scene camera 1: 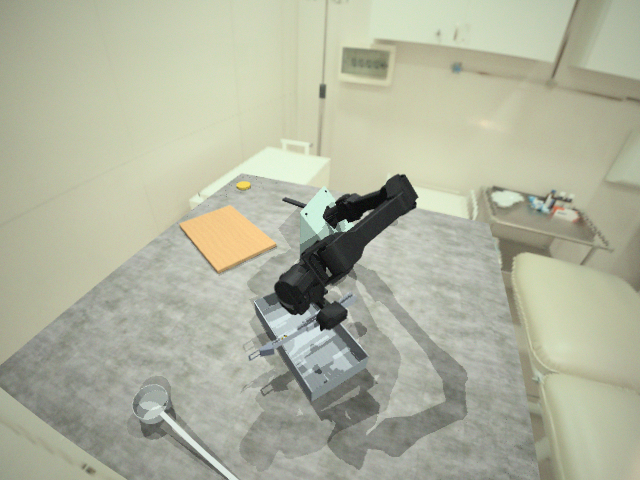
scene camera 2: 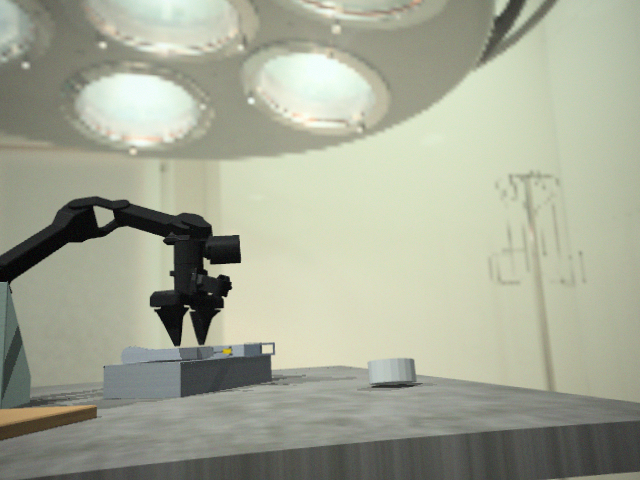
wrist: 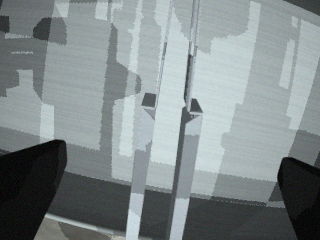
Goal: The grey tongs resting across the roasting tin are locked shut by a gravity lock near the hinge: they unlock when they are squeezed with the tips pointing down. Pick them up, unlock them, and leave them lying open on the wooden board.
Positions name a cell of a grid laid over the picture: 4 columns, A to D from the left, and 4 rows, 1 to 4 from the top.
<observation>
gripper: scene camera 1 B3; scene camera 2 B3; wrist C3
</observation>
